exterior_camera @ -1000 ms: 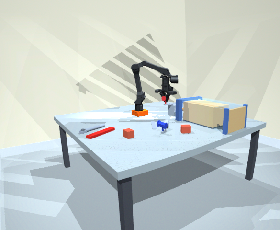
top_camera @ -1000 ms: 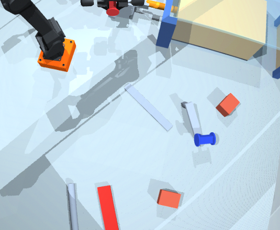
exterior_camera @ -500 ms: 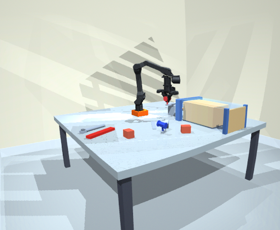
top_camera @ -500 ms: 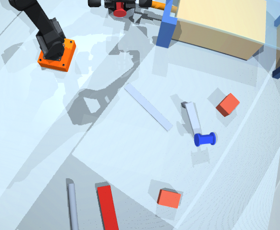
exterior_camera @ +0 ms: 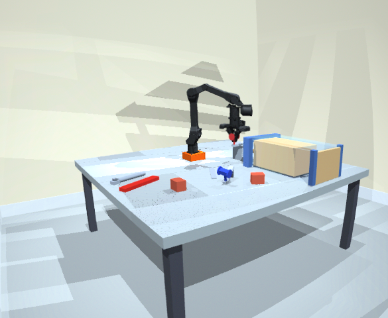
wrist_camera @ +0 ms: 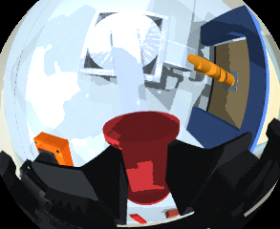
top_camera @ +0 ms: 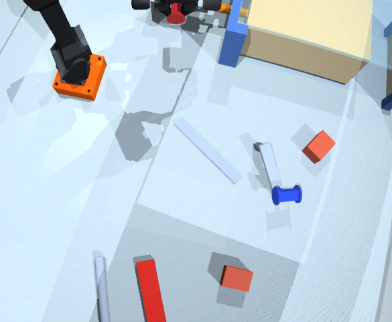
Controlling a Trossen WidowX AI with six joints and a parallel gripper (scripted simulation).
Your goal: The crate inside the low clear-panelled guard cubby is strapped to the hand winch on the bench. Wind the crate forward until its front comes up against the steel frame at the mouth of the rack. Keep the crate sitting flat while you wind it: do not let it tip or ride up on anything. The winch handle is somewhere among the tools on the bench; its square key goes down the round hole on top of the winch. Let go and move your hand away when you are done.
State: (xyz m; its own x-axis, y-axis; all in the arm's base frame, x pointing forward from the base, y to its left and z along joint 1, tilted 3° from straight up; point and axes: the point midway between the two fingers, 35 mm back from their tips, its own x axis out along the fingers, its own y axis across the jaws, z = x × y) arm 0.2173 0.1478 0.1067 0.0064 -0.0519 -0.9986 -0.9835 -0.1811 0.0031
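The grey crank handle is 10 mm behind my gripper tip, 40 mm to the left of it and 10 mm below it. The rest, counted from my gripper tip: red knob 20 mm above; then round winch 40 mm behind, 90 mm to the left, 80 mm below; then blue steel frame 140 mm ahead, 90 mm to the left, 10 mm below.
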